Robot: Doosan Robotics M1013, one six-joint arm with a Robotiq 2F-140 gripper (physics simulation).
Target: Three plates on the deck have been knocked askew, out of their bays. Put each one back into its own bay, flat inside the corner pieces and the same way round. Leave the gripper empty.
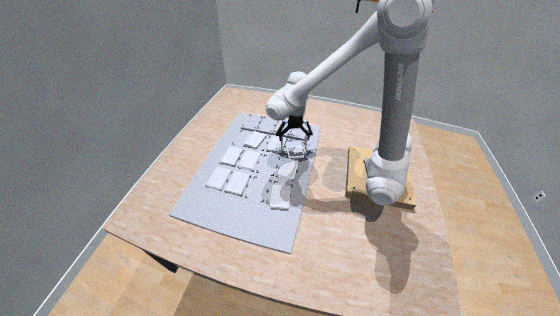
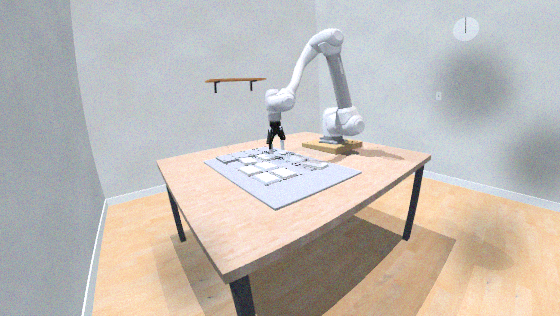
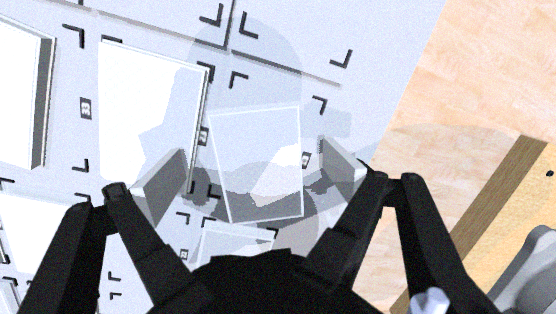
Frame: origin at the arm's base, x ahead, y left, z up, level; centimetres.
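Seen in the pictures: gripper, fingertip midpoint: [image 1: 293, 145] [image 2: 277, 151] [image 3: 254, 157]; arm's base, link origin: [image 2: 333, 141] [image 3: 540, 271].
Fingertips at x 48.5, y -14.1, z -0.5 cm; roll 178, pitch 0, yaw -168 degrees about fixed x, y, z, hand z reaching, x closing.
Offsets run from my fingertips to a thing's top centre. Level surfaces: height alone.
A clear plate @[dy +1.9, dx -0.9, dz -0.8 cm] [image 3: 262, 150] [image 1: 296, 150] lies on the deck @[dz -2.4 cm] [image 1: 200, 210] [image 2: 280, 197] [image 3: 395, 30], turned relative to its corner pieces. My gripper [image 3: 254, 157] [image 1: 294, 143] [image 2: 277, 148] is open, with one finger on each side of this plate; nothing is held. A white plate @[dy -2.6, dx +23.1, dz -0.5 cm] [image 1: 255, 139] [image 3: 20, 95] in the same row, at the far side from the arm's base, also sits askew. Another white plate @[dy +34.9, dx +2.4, dz -0.8 cm] [image 1: 280, 196] [image 2: 316, 164], at the near end of the base-side column, looks shifted from its corner pieces. Whether the plate between the fingers is fully flat is hard to tell.
A white plate @[dy -1.1, dx +9.7, dz -1.0 cm] [image 3: 145, 105] lies close beside the left finger, within its corner pieces. A clear plate @[dy +16.5, dx +1.0, dz -1.0 cm] [image 3: 235, 242] [image 1: 287, 170] lies in the neighbouring bay. Other white plates @[dy +30.2, dx +24.2, dz -1.0 cm] [image 1: 237, 183] @[dy +28.9, dx +34.9, dz -1.0 cm] [image 1: 218, 178] stand farther along the deck. The arm's wooden base board [image 1: 356, 172] [image 2: 325, 146] is on the table.
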